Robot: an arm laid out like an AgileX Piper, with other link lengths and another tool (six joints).
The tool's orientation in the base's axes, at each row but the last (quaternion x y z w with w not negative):
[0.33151, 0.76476, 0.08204, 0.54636]
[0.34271, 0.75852, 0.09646, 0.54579]
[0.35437, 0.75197, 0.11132, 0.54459]
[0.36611, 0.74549, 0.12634, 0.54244]
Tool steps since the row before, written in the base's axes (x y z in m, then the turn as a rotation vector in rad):
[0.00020, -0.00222, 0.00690, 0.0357, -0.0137, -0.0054]
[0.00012, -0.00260, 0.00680, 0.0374, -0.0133, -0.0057]
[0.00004, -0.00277, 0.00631, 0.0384, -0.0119, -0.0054]
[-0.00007, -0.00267, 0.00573, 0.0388, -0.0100, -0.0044]
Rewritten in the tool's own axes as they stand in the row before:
[-0.00675, 0.00175, -0.00198, -0.0105, 0.0018, 0.0371]
[-0.00683, 0.00165, -0.00192, -0.0103, 0.0026, 0.0387]
[-0.00649, 0.00150, -0.00177, -0.0098, 0.0042, 0.0391]
[-0.00592, 0.00146, -0.00168, -0.0092, 0.0063, 0.0387]

